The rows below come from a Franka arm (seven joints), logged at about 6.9 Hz.
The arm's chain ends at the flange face. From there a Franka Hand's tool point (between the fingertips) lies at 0.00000 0.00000 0.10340 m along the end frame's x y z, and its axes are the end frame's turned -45 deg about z.
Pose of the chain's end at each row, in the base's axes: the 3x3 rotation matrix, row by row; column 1 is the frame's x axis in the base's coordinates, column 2 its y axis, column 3 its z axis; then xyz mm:
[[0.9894 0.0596 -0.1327], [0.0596 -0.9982 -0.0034], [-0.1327 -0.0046 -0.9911]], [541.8 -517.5 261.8]
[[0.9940 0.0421 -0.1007], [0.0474 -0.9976 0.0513], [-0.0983 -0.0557 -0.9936]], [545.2 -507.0 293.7]
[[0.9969 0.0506 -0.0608], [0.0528 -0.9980 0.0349], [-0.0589 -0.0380 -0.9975]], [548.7 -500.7 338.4]
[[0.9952 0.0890 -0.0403], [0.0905 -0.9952 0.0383], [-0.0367 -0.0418 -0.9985]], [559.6 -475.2 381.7]
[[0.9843 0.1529 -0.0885], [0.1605 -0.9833 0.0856], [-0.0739 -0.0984 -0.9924]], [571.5 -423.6 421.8]
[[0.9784 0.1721 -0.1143], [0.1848 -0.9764 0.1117], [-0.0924 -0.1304 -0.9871]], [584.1 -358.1 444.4]
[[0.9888 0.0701 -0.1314], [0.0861 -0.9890 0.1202], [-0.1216 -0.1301 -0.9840]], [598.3 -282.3 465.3]
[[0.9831 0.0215 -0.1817], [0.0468 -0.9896 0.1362], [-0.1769 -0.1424 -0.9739]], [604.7 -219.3 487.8]
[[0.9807 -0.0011 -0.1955], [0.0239 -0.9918 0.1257], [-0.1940 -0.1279 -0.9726]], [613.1 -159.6 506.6]
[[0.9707 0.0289 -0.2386], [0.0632 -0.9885 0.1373], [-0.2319 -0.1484 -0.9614]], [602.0 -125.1 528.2]
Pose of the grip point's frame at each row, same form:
[[0.6575 0.7418 -0.1327], [0.7480 -0.6637 -0.0034], [-0.0906 -0.0971 -0.9911]], [528.1 -517.9 159.3]
[[0.6731 0.7326 -0.1007], [0.7389 -0.6719 0.0513], [-0.0301 -0.1089 -0.9936]], [534.8 -501.7 191.0]
[[0.6691 0.7407 -0.0608], [0.7430 -0.6684 0.0349], [-0.0148 -0.0685 -0.9975]], [542.4 -497.1 235.3]
[[0.6408 0.7666 -0.0403], [0.7677 -0.6397 0.0383], [0.0036 -0.0555 -0.9985]], [555.4 -471.2 278.5]
[[0.5879 0.8041 -0.0885], [0.8088 -0.5818 0.0856], [0.0173 -0.1218 -0.9924]], [562.3 -414.7 319.2]
[[0.5701 0.8135 -0.1143], [0.8211 -0.5597 0.1117], [0.0269 -0.1575 -0.9871]], [572.3 -346.6 342.3]
[[0.6496 0.7488 -0.1314], [0.7602 -0.6384 0.1202], [0.0060 -0.1780 -0.9840]], [584.7 -269.9 363.6]
[[0.6800 0.7104 -0.1817], [0.7328 -0.6667 0.1362], [-0.0244 -0.2258 -0.9739]], [585.9 -205.2 387.1]
[[0.6942 0.6927 -0.1955], [0.7182 -0.6844 0.1257], [-0.0467 -0.2276 -0.9726]], [592.9 -146.6 406.0]
[[0.6660 0.7068 -0.2386], [0.7437 -0.6543 0.1373], [-0.0590 -0.2689 -0.9614]], [577.3 -110.9 428.8]

